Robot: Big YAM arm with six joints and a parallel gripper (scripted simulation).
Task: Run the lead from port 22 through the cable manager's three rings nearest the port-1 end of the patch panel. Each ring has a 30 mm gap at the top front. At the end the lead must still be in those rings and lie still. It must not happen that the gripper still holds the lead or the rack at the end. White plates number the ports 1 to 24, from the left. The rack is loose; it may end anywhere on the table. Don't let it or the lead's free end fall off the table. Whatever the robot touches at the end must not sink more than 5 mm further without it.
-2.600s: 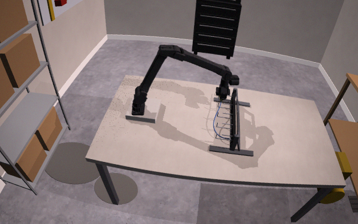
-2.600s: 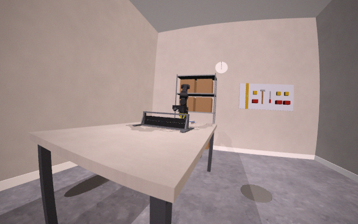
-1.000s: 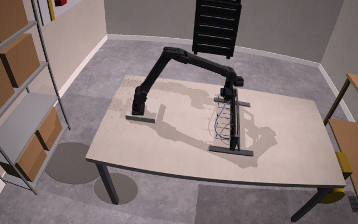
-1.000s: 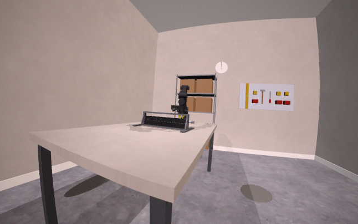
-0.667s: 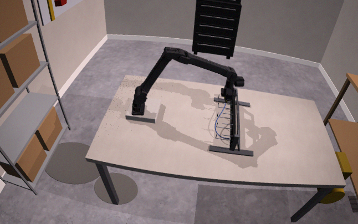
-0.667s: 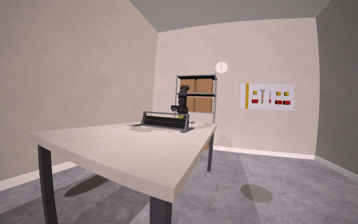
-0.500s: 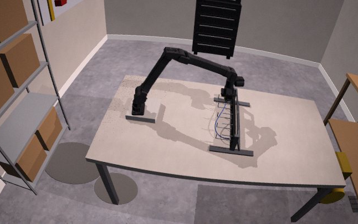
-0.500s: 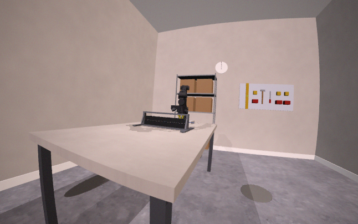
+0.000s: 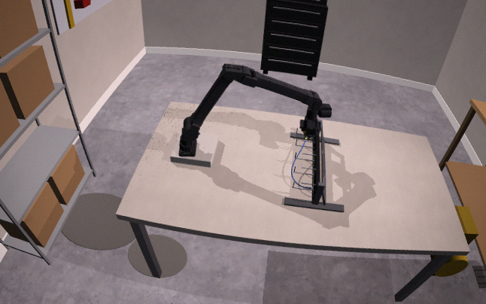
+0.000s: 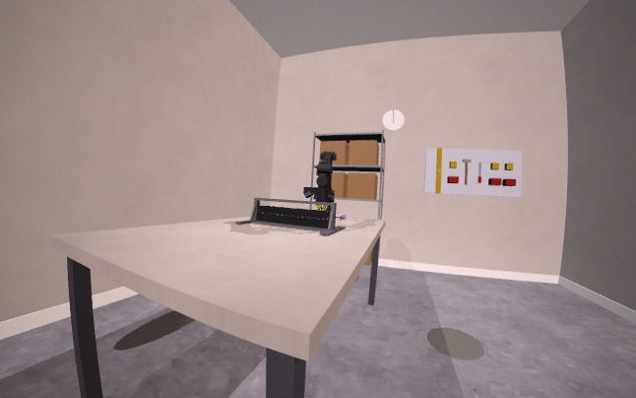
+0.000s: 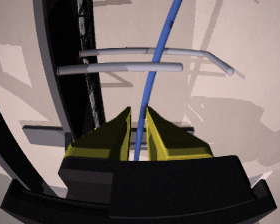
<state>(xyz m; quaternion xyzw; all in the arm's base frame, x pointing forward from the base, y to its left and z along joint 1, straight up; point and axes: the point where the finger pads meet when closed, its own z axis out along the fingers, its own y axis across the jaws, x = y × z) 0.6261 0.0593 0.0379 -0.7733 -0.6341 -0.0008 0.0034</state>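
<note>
Right now my hand is 30 mm short of the dark rack, 160 mm to the left of it and 10 mm above it.
</note>
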